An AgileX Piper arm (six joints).
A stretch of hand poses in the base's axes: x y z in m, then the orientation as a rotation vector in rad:
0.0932 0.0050 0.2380 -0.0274 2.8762 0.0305
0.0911 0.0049 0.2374 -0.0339 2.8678 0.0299
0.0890 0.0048 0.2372 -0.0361 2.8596 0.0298
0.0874 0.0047 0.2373 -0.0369 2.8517 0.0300
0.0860 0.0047 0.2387 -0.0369 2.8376 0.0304
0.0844 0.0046 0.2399 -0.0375 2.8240 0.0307
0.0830 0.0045 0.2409 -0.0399 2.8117 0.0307
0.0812 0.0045 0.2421 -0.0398 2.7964 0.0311
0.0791 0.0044 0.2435 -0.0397 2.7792 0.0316
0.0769 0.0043 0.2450 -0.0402 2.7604 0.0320
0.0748 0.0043 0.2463 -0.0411 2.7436 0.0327
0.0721 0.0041 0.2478 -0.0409 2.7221 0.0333
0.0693 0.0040 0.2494 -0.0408 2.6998 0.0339
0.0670 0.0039 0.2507 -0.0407 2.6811 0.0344
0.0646 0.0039 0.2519 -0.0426 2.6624 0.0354
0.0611 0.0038 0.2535 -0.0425 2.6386 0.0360
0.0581 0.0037 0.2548 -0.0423 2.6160 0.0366
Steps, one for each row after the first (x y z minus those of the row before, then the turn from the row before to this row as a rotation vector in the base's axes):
-0.0021 -0.0001 -0.0006 -0.0009 -0.0084 0.0044
-0.0021 -0.0001 -0.0002 -0.0001 -0.0082 0.0015
-0.0016 -0.0001 0.0001 0.0002 -0.0079 0.0006
-0.0014 0.0000 0.0014 0.0005 -0.0141 0.0000
-0.0016 -0.0001 0.0012 0.0004 -0.0136 0.0004
-0.0014 -0.0001 0.0010 0.0000 -0.0123 0.0017
-0.0018 0.0000 0.0012 0.0006 -0.0153 0.0000
-0.0021 -0.0001 0.0014 0.0007 -0.0172 0.0000
-0.0022 -0.0001 0.0015 0.0006 -0.0188 0.0004
-0.0021 0.0000 0.0013 0.0007 -0.0168 0.0007
-0.0027 -0.0002 0.0015 0.0009 -0.0215 0.0000
-0.0028 -0.0001 0.0016 0.0009 -0.0223 0.0000
-0.0023 -0.0001 0.0013 0.0008 -0.0187 0.0000
-0.0024 0.0000 0.0012 0.0008 -0.0187 0.0015
-0.0035 -0.0001 0.0016 0.0010 -0.0238 0.0000
-0.0030 -0.0001 0.0013 0.0010 -0.0226 0.0000

